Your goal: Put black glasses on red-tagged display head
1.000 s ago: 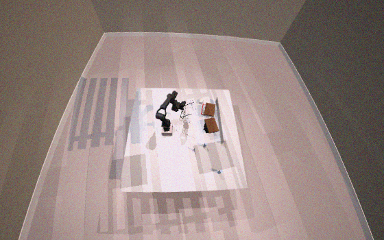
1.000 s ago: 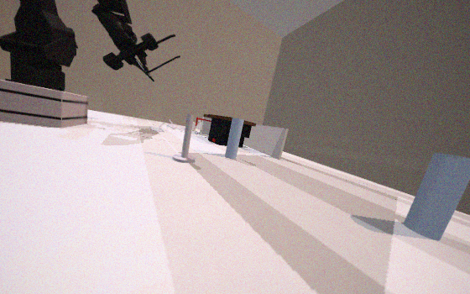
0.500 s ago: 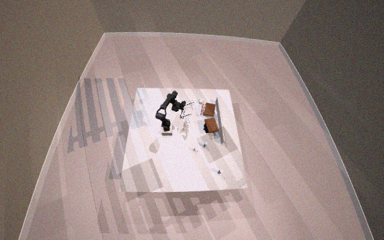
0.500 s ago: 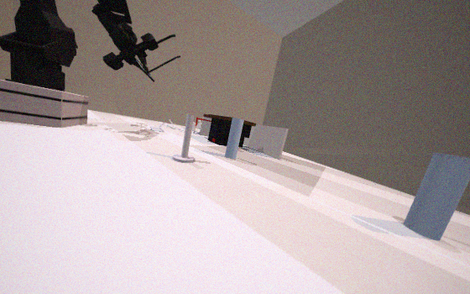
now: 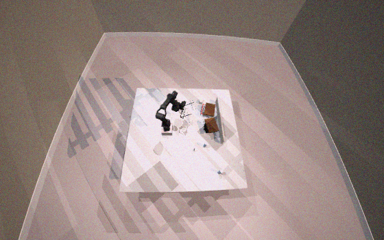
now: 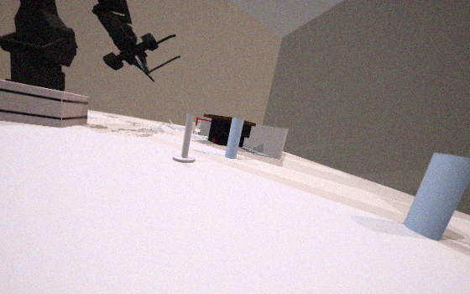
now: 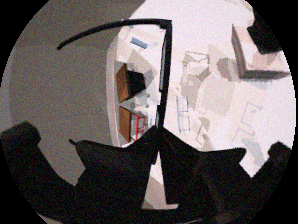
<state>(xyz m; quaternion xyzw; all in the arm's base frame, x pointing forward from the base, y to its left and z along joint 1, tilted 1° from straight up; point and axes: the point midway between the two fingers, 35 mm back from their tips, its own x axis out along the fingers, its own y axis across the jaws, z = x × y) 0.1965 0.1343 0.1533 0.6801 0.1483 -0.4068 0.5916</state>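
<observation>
The brown head lies 260 mm ahead of my gripper tip, 190 mm to the right of it and 150 mm below it. From my gripper tip the other things lie so: white panel (430 mm ahead, 150 mm below, 110 mm to the right).
</observation>
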